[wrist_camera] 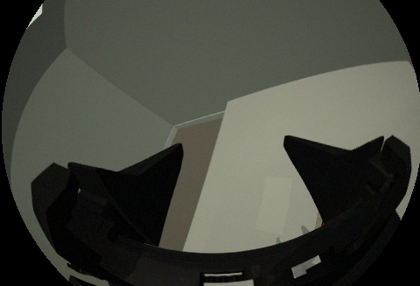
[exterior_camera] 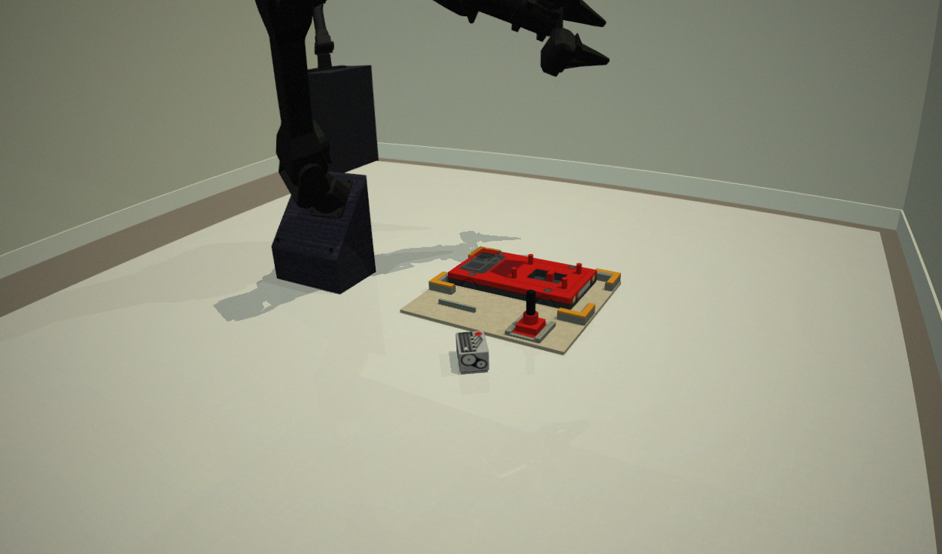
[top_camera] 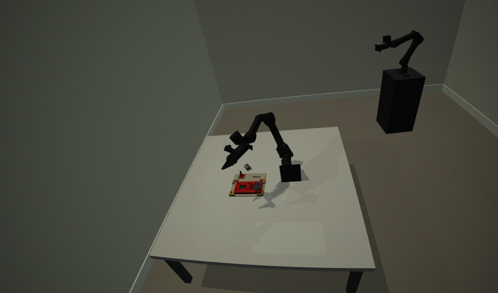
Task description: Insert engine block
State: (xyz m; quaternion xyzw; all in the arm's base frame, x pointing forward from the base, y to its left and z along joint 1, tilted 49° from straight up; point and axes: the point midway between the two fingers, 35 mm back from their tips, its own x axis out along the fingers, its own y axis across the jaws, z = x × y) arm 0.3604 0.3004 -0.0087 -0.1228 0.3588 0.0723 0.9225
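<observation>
Right now my gripper tip is 380 mm to the left of the engine block, 340 mm above it and 60 mm past it. Also, from my gripper tip: black peg 320 mm below, 280 mm to the right, 20 mm behind.
</observation>
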